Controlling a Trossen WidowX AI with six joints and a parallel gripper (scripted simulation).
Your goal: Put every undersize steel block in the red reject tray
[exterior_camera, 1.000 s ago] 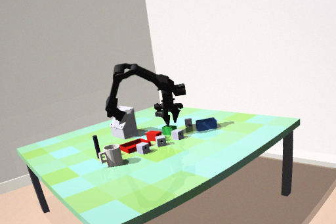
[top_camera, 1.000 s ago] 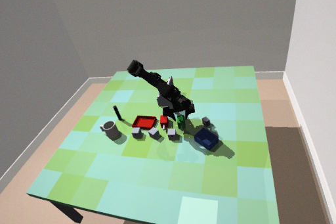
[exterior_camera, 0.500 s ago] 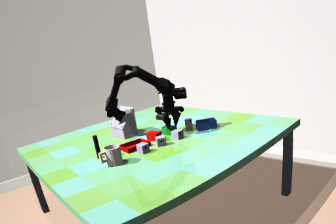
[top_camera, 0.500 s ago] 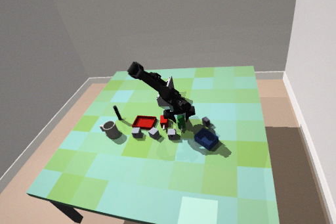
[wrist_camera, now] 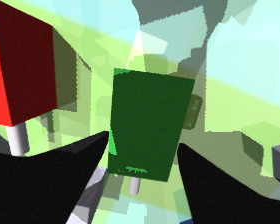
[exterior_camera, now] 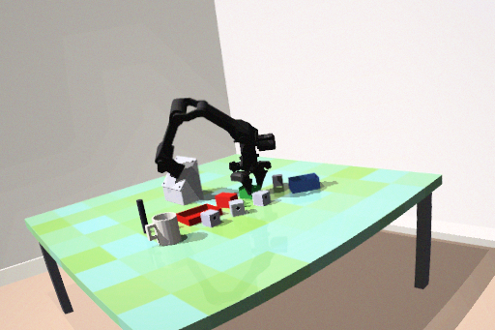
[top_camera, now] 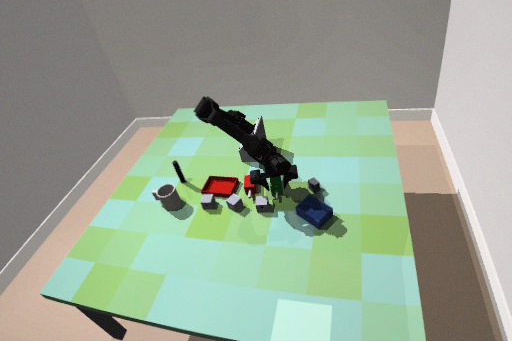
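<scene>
My gripper tip is now 10 mm short of the green GO gauge. From my gripper tip the other things lie so: steel block: 90 mm ahead, 40 mm to the right; then blue tray: 100 mm ahead, 170 mm to the left, 10 mm below; then darker grey block: 30 mm behind, 150 mm to the left.
</scene>
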